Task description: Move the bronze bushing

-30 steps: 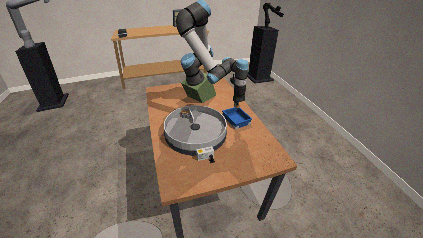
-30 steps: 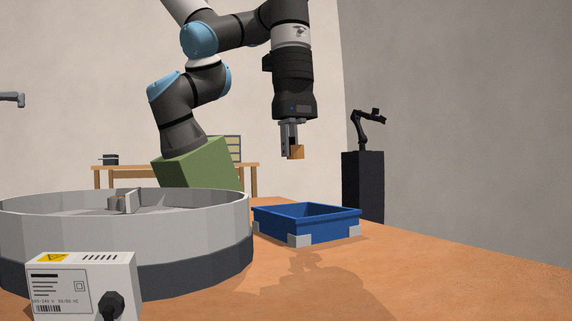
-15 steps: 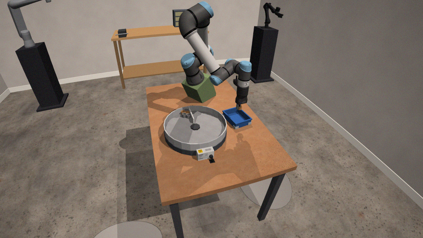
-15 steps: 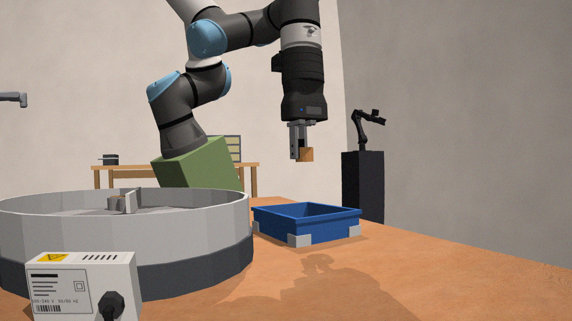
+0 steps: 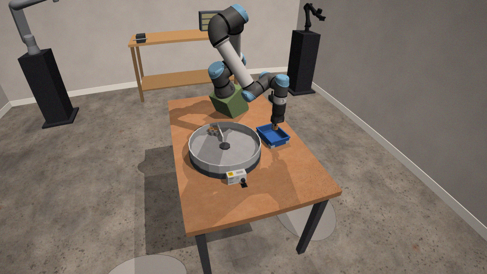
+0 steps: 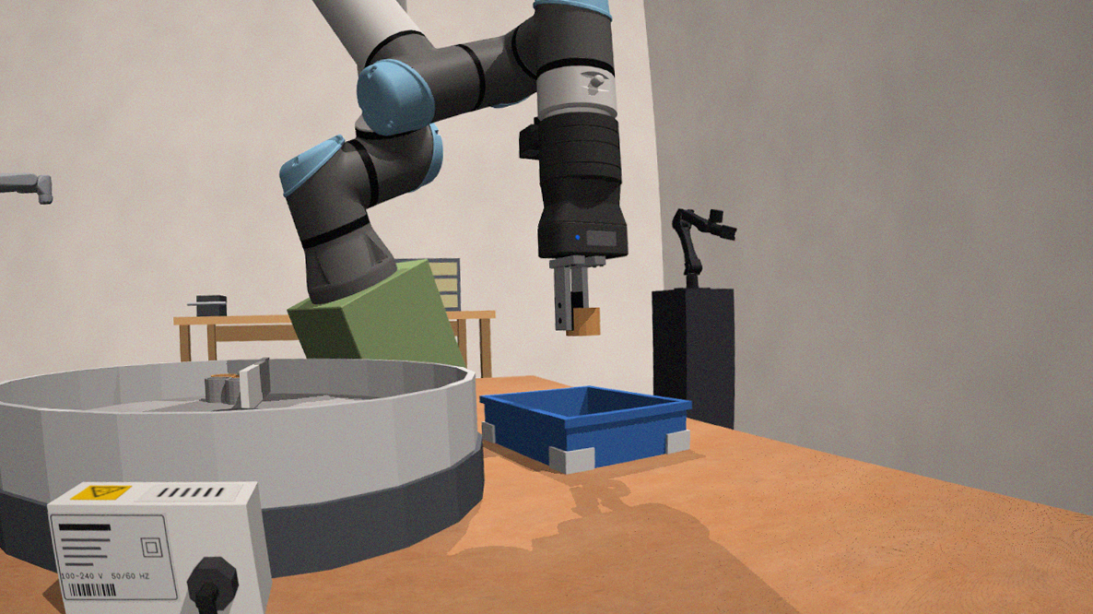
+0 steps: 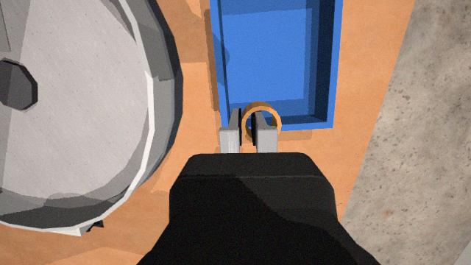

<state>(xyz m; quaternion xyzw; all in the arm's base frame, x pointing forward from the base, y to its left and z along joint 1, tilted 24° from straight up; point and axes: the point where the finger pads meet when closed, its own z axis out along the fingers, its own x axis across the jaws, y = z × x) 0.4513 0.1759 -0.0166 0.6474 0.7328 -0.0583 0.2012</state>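
My gripper is now 12 cm above the blue crate, 6 cm past it and 3 cm to the right of it. Also, from my hand: grey turntable: 31 cm to the right, 9 cm below, 1 cm behind.
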